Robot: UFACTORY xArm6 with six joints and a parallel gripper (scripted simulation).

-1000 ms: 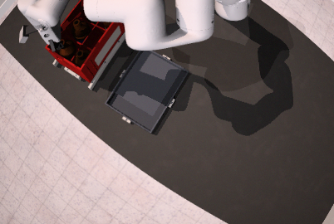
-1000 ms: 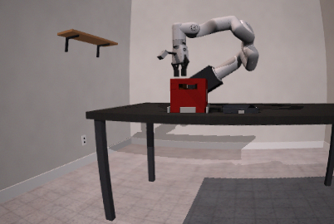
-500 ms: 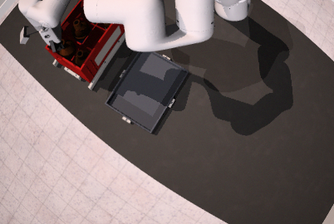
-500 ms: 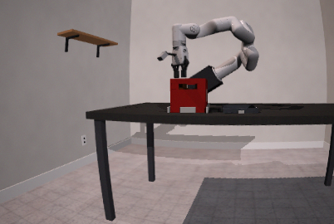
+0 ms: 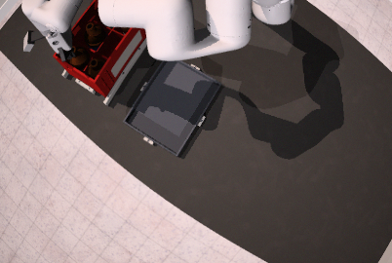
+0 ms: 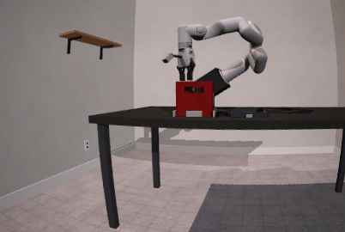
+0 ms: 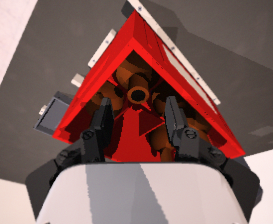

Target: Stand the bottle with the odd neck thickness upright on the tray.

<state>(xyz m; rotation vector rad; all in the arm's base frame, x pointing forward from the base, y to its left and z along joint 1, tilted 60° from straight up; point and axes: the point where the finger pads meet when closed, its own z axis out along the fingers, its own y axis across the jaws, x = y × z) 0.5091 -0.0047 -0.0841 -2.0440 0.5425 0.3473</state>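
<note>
Now: hand 100 mm past the red crate, 20 mm to the right of it and 110 mm above it. Also, from my hand: dark flat tray 120 mm behind, 310 mm to the left, 190 mm below.
</note>
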